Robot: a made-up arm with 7 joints.
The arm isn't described. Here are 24 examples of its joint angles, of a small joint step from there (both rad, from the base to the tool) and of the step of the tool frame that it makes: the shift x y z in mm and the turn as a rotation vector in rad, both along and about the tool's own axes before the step.
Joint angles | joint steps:
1: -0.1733 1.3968 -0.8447 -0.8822 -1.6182 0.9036 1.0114 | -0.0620 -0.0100 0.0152 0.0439 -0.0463 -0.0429 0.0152
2: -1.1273 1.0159 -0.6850 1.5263 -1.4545 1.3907 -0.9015 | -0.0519 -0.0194 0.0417 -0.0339 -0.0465 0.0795 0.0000
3: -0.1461 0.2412 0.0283 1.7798 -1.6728 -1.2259 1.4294 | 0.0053 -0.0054 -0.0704 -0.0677 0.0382 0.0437 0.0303
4: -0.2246 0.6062 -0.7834 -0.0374 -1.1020 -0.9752 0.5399 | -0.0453 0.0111 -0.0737 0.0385 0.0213 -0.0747 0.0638
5: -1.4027 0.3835 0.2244 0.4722 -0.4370 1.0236 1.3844 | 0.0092 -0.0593 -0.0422 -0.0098 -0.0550 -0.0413 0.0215
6: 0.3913 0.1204 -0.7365 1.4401 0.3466 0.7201 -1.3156 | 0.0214 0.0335 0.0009 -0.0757 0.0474 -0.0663 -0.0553
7: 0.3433 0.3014 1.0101 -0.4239 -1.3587 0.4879 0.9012 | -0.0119 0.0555 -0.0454 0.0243 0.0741 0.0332 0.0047
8: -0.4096 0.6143 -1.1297 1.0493 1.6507 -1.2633 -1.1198 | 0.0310 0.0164 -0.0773 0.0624 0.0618 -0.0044 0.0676
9: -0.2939 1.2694 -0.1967 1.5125 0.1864 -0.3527 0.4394 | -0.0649 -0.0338 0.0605 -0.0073 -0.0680 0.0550 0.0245
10: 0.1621 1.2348 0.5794 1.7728 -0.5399 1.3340 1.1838 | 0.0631 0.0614 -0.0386 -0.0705 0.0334 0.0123 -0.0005
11: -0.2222 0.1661 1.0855 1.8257 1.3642 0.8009 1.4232 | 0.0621 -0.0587 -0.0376 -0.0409 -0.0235 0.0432 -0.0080
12: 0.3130 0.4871 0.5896 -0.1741 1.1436 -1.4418 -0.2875 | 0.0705 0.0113 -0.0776 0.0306 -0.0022 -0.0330 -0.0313
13: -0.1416 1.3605 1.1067 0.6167 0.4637 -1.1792 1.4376 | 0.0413 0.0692 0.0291 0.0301 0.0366 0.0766 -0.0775
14: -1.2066 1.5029 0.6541 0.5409 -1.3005 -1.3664 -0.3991 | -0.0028 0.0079 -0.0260 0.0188 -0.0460 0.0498 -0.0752
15: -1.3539 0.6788 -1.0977 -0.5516 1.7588 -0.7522 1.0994 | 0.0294 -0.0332 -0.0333 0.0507 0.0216 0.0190 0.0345
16: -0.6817 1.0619 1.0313 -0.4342 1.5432 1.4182 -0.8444 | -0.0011 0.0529 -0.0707 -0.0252 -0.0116 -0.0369 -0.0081
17: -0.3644 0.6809 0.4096 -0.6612 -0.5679 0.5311 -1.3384 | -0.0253 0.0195 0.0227 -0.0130 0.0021 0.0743 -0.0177
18: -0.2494 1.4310 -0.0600 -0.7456 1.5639 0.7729 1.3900 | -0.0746 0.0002 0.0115 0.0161 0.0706 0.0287 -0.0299
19: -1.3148 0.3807 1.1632 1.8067 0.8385 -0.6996 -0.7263 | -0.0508 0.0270 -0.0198 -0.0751 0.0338 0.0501 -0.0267
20: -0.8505 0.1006 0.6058 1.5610 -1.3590 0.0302 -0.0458 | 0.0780 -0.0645 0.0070 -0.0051 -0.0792 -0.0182 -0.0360
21: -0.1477 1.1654 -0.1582 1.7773 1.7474 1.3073 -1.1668 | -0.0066 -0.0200 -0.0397 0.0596 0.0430 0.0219 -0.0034
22: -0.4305 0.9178 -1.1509 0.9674 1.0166 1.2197 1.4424 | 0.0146 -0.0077 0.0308 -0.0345 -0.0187 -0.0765 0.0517
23: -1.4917 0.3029 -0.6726 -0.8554 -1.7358 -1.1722 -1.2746 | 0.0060 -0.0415 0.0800 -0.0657 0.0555 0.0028 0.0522
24: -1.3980 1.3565 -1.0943 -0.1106 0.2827 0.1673 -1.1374 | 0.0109 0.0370 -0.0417 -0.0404 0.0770 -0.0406 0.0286
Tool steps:
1: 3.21 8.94 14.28 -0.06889 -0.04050 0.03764
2: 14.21 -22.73 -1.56 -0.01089 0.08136 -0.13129
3: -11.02 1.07 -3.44 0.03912 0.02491 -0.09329
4: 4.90 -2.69 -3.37 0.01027 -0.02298 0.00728
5: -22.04 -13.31 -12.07 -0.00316 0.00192 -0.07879
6: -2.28 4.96 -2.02 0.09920 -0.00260 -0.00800
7: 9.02 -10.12 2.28 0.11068 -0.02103 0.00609
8: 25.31 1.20 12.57 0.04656 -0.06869 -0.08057
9: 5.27 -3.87 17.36 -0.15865 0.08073 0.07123
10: 13.49 29.77 7.59 -0.09064 -0.02601 0.11654
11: -21.72 -19.91 -10.42 0.08511 -0.01003 -0.03112
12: -4.05 -9.10 19.78 -0.08150 -0.11772 -0.07249
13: 18.52 -6.39 -10.87 0.07405 -0.04804 -0.13664
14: -1.27 1.21 -4.35 -0.02757 0.06377 -0.04506
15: 3.84 -13.27 9.33 -0.02481 0.03765 0.03676
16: -3.86 1.83 17.77 0.04000 -0.12760 -0.01279
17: -3.75 5.71 5.41 -0.02096 0.03268 -0.00653
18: 2.91 -11.11 -5.65 0.10060 -0.06128 0.06793
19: 4.04 16.90 26.55 0.09919 0.01906 -0.00604
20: -1.72 41.97 -11.48 -0.10468 0.00012 0.05331
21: -3.48 -6.69 0.92 0.02502 0.06279 0.06291
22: 0.09 5.05 6.52 -0.09892 0.03643 0.02223
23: 10.81 -2.42 -0.58 0.04446 -0.06883 -0.07170
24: 0.09 -11.29 3.22 0.09393 0.05271 -0.00715
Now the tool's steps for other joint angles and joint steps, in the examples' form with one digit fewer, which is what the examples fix.
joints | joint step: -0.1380 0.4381 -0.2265 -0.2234 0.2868 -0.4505 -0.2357 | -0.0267 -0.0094 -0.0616 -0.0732 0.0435 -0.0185 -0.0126
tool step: 13.5 -3.5 13.1 0.0451 -0.1243 -0.0437
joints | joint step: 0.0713 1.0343 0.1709 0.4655 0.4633 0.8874 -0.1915 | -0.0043 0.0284 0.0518 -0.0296 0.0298 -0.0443 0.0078
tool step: -1.5 19.9 2.2 -0.0250 -0.0557 0.0776
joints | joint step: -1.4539 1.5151 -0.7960 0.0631 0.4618 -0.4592 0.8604 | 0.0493 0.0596 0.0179 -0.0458 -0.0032 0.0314 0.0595
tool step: -8.3 12.9 1.9 0.0288 0.0045 0.0215
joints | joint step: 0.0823 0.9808 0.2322 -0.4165 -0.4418 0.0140 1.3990 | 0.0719 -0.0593 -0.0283 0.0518 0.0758 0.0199 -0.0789
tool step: -19.0 18.2 -20.9 0.1474 0.0259 -0.0778
